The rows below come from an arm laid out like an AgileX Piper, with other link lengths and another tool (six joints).
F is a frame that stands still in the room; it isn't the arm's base.
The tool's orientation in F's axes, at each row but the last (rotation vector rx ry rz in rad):
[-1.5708 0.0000 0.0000]
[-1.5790 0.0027 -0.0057]
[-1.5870 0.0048 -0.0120]
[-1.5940 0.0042 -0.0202]
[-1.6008 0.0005 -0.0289]
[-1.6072 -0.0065 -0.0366]
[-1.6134 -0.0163 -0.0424]
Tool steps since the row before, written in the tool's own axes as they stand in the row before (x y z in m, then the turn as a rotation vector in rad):
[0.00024 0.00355 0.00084 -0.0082 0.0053 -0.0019]
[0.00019 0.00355 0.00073 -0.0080 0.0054 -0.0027]
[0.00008 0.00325 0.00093 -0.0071 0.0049 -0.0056]
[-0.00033 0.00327 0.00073 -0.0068 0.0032 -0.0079]
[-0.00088 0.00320 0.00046 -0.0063 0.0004 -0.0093]
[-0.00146 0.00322 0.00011 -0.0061 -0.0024 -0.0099]
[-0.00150 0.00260 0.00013 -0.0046 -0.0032 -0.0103]
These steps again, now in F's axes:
[0.00024 0.00084 -0.00355 -0.0082 -0.0019 -0.0053]
[0.00020 0.00070 -0.00356 -0.0080 -0.0027 -0.0054]
[0.00010 0.00088 -0.00326 -0.0071 -0.0056 -0.0048]
[-0.00029 0.00066 -0.00329 -0.0069 -0.0079 -0.0031]
[-0.00081 0.00038 -0.00323 -0.0065 -0.0092 -0.0002]
[-0.00137 0.00002 -0.00326 -0.0064 -0.0097 0.0026]
[-0.00140 0.00004 -0.00266 -0.0049 -0.0101 0.0035]

